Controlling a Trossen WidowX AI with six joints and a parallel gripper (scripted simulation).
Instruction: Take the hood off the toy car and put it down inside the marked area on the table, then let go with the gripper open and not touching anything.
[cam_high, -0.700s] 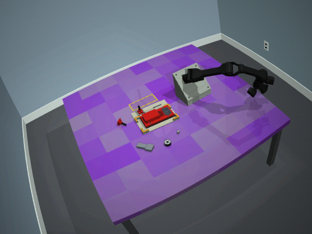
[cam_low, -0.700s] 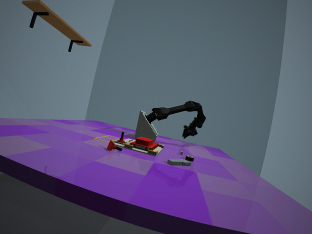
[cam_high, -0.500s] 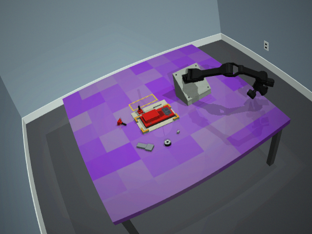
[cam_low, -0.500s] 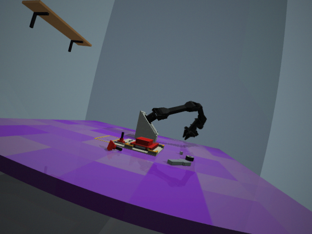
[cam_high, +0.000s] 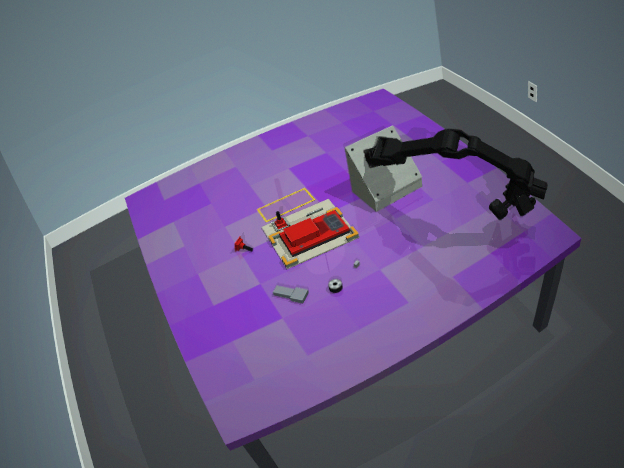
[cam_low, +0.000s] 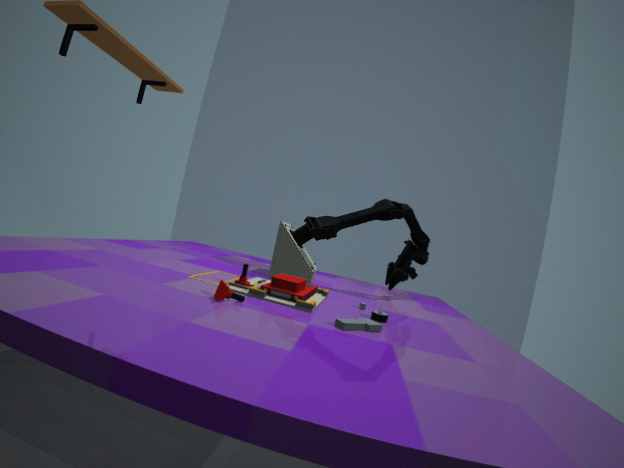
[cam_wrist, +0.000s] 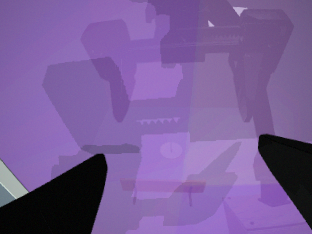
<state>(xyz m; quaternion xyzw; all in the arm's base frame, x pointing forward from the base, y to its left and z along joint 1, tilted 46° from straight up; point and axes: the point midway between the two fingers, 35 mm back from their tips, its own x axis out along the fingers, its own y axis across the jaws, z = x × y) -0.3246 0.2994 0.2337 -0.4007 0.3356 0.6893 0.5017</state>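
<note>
Right now the hood is 64 cm ahead of my gripper tip, 27 cm to the right of it and 3 cm above it. From my gripper tip the other things lie so: black wheel: 64 cm ahead, 3 cm to the right, 1 cm below.
</note>
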